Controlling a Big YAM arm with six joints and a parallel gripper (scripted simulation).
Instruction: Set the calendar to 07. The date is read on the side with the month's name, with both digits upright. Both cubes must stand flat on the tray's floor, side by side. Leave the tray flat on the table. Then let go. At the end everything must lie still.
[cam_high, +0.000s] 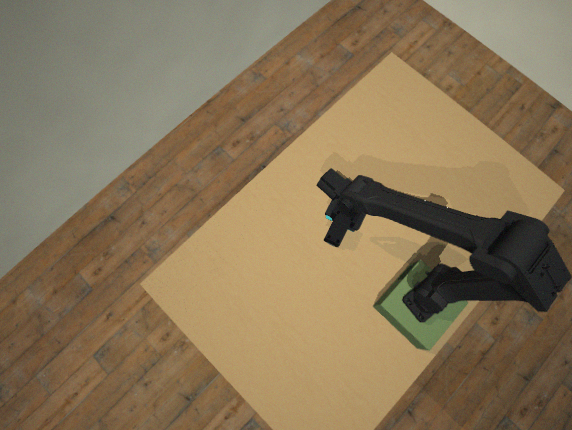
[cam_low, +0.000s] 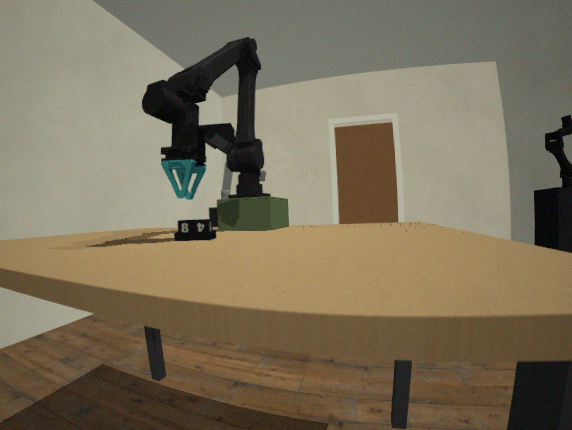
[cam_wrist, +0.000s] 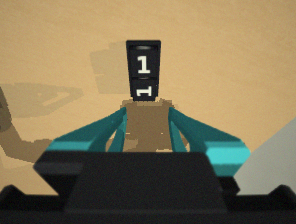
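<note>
The digit cube is 70 mm below my hand. From my hand the other things lie so: black calendar tray (90 mm below, 10 mm to the left, 10 mm behind).
</note>
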